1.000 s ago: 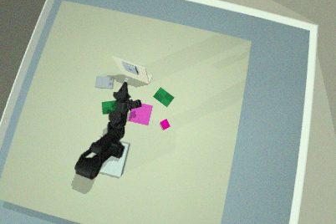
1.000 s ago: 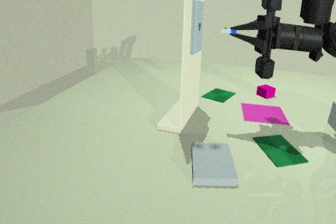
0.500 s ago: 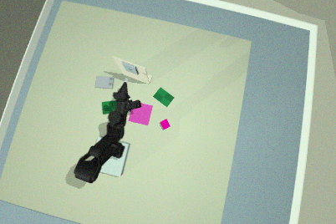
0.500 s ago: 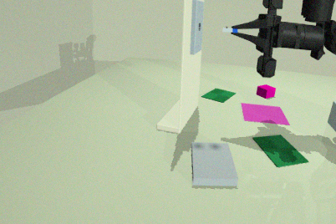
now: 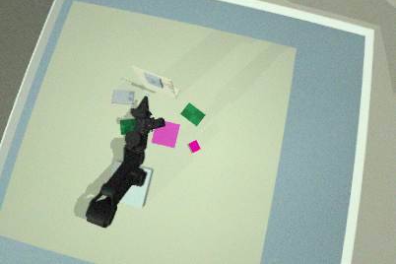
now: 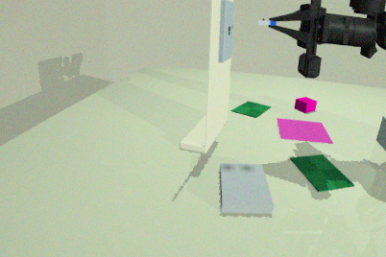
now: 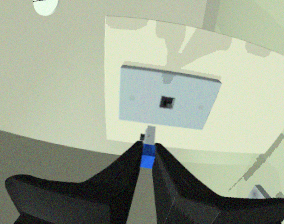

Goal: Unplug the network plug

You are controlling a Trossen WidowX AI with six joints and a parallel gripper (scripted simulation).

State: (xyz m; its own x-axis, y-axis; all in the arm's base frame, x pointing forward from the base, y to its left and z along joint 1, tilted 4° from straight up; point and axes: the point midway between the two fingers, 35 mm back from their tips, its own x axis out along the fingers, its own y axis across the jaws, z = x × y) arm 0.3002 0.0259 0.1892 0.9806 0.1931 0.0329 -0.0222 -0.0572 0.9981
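My gripper tip is now 24 cm above the magenta marked square, 11 cm past it and 9 cm to the left of it. From my gripper tip the other things lie so: upright panel: 11 cm below, 9 cm ahead; pale grey slab: 23 cm below, 17 cm to the left, 1 cm ahead; blue network plug: right at my gripper tip.
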